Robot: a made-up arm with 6 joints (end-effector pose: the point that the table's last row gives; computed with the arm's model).
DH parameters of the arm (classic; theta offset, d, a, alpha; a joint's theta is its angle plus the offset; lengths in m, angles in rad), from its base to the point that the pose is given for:
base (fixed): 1.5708 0 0.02 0
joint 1: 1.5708 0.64 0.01 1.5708
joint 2: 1.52 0 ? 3.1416
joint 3: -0.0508 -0.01 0 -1.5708
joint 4: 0 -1.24 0.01 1.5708
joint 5: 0 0.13 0 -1.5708
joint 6: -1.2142 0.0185 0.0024 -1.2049
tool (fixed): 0.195 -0.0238 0 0
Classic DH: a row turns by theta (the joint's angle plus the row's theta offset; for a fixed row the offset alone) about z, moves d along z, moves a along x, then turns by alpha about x.
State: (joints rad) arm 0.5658 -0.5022 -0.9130 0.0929 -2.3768 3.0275
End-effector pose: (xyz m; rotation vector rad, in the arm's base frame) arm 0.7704 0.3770 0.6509 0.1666 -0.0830 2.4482
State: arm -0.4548 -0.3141 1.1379 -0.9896 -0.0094 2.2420
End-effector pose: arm -0.0187 -0.0732 2.4016 0.9581 2.3569 1.7289
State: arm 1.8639 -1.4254 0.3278 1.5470 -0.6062 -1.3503
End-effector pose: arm 0.2581 -0.8746 1.8788 1.7532 0.0440 -0.5724
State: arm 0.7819 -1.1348 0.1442 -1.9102 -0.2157 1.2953
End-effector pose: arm -0.0751 0.0092 1.9983 1.5386 -0.6493 -0.1062
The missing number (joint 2, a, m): 0.5908
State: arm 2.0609 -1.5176 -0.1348 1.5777 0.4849 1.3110
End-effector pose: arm 0.2269 -0.4486 1.8772 -0.7275 2.4955 1.6098
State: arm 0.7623 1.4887 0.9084 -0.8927 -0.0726 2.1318
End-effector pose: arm 1.1953 1.0202 -0.0335 -0.7810 -1.1064 0.2856
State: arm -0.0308 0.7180 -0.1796 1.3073 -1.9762 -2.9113
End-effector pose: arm 1.2300 -0.0260 0.1909 0.1567 0.7391 2.7531
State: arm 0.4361 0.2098 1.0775 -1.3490 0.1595 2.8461
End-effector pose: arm 0.8951 0.3851 2.0837 -0.5914 -2.0336 -1.2029
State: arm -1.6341 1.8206 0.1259 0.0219 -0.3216 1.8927
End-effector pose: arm -0.1632 -0.4181 -0.7067 -0.6182 0.7415 -0.4790
